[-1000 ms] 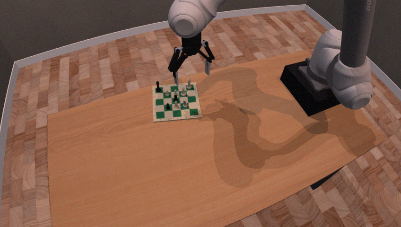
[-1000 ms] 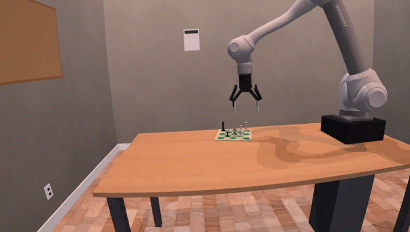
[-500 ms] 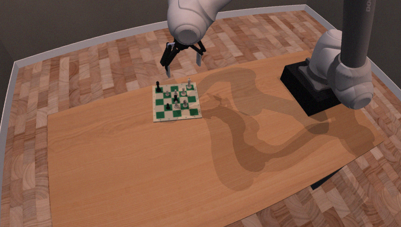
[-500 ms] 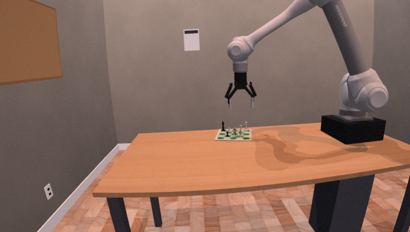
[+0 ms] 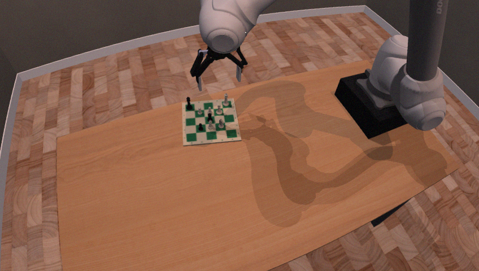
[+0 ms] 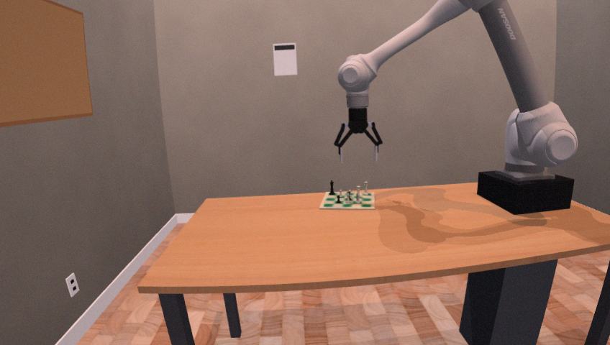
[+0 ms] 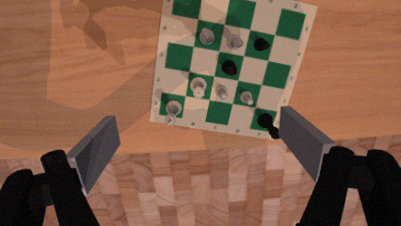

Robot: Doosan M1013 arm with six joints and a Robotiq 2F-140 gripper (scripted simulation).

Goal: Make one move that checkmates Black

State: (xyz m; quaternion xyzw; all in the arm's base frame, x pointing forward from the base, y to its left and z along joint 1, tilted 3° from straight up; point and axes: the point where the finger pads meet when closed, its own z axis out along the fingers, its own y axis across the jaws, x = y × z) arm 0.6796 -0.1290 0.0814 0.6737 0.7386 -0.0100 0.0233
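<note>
The small white piece lies 14 cm below my hand. From my hand the other things lie so: tall white piece (4 cm behind, 4 cm to the right, 13 cm below); tall black piece (11 cm ahead, 6 cm to the right, 13 cm below); board (5 cm ahead, 3 cm to the left, 17 cm below).
</note>
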